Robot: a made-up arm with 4 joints. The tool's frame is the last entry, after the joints.
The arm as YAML. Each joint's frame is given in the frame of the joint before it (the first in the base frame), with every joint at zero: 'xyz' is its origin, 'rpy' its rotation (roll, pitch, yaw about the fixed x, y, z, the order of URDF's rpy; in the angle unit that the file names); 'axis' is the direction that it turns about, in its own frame. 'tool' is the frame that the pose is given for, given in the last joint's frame.
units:
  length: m
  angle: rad
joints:
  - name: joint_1
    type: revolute
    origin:
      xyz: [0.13, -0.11, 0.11]
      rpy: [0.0, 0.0, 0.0]
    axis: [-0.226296, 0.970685, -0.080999]
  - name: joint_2
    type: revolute
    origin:
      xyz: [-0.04, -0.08, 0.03]
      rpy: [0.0, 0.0, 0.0]
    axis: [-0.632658, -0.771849, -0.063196]
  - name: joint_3
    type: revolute
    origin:
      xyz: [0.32, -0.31, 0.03]
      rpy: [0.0, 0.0, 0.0]
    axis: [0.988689, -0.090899, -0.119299]
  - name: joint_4
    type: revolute
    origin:
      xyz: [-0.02, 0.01, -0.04]
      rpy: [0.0, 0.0, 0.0]
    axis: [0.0, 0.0, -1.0]
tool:
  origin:
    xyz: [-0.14, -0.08, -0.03]
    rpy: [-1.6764, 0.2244, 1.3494]
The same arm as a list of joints. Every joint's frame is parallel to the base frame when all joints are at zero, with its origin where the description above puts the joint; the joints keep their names.
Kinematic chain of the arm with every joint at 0, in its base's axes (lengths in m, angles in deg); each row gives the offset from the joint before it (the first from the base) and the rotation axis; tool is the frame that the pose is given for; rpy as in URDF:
joint_1: xyz 0.13 -0.11 0.11 axis -0.226296 0.970685 -0.080999
joint_2: xyz -0.04 -0.08 0.03 axis -0.632707 -0.771808 -0.063201
joint_3: xyz 0.32 -0.31 0.03 axis 0.988689 -0.090899 -0.119299
joint_4: xyz -0.02 0.01 -0.04 axis -z
tool: xyz -0.14 -0.08 -0.03 rpy -96.05 12.86 77.31

